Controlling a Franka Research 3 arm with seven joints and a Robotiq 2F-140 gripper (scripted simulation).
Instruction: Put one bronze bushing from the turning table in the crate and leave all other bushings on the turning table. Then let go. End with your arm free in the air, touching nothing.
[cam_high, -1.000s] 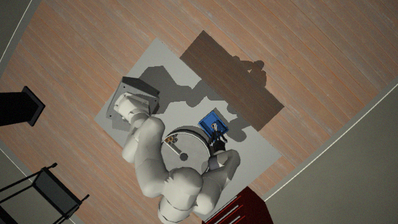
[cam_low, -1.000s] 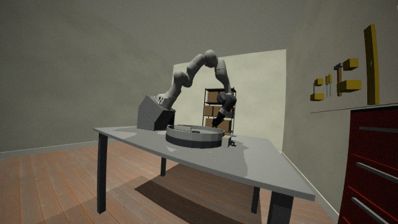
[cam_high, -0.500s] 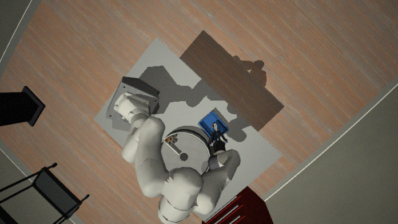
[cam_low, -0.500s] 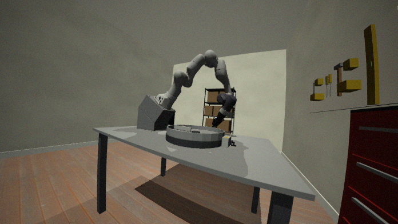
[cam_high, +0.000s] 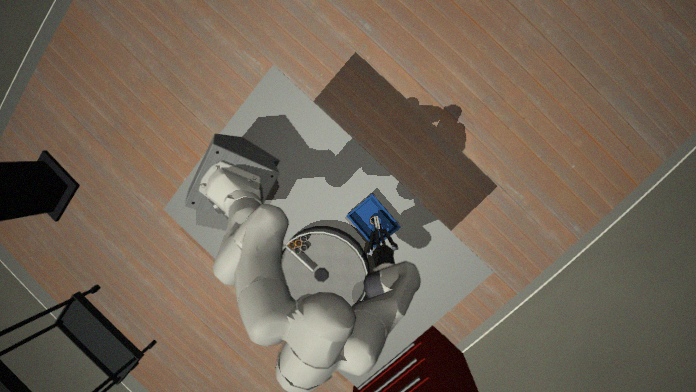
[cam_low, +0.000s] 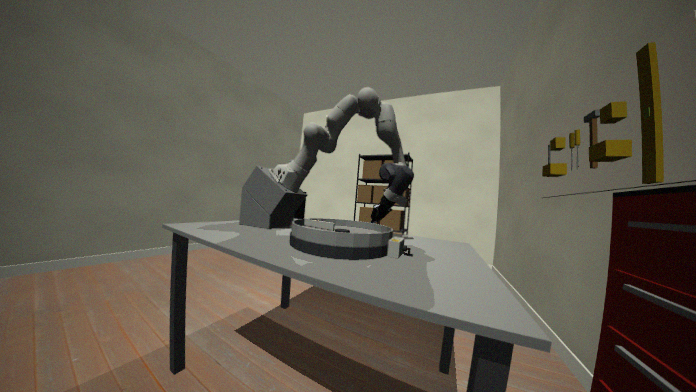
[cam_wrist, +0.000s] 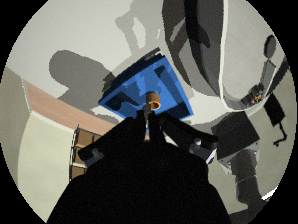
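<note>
Now: the blue crate 4 cm below my hand, 2 cm behind it and 1 cm to the right of it. Round my hand: round grey turning table 35 cm to the right, 1 cm below, 1 cm behind.
</note>
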